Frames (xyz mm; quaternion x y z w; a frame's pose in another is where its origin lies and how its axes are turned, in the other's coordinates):
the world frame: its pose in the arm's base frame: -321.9 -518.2 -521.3 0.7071 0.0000 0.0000 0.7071
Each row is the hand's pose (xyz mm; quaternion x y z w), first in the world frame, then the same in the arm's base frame.
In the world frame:
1: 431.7 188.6 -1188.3 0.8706 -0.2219 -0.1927 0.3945
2: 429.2 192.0 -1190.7 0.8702 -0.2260 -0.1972 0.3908
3: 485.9 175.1 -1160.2 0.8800 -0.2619 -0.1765 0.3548
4: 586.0 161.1 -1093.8 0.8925 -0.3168 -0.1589 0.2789
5: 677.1 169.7 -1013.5 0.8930 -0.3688 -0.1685 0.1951
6: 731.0 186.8 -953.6 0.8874 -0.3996 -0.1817 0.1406
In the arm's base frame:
1: 109.8 670.1 -332.7 -0.8946 0.0206 0.2932 0.3367
2: 107.3 672.5 -329.3 -0.8917 0.0204 0.2993 0.3390
3: 164.0 642.0 -346.2 -0.8731 0.0604 0.3100 0.3714
4: 264.1 575.6 -360.2 -0.8283 0.1117 0.3364 0.4339
5: 355.2 495.3 -351.6 -0.7694 0.1416 0.3799 0.4935
6: 409.1 435.4 -334.5 -0.7269 0.1541 0.4111 0.5281

